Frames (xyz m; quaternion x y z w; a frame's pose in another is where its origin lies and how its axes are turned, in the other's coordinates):
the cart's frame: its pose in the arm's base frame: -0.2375 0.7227 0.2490 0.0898 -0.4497 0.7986 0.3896
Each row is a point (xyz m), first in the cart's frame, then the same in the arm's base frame.
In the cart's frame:
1: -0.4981 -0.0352 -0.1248
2: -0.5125 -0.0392 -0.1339
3: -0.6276 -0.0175 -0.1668
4: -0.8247 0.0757 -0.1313
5: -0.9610 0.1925 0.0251
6: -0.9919 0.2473 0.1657
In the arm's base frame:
1: 0.1519 0.5616 -0.0465
2: 0.1664 0.5621 -0.0563
3: 0.2363 0.5194 -0.1463
4: 0.2975 0.3575 -0.2835
5: 0.2757 0.1263 -0.3359
6: 0.2290 -0.0173 -0.3053

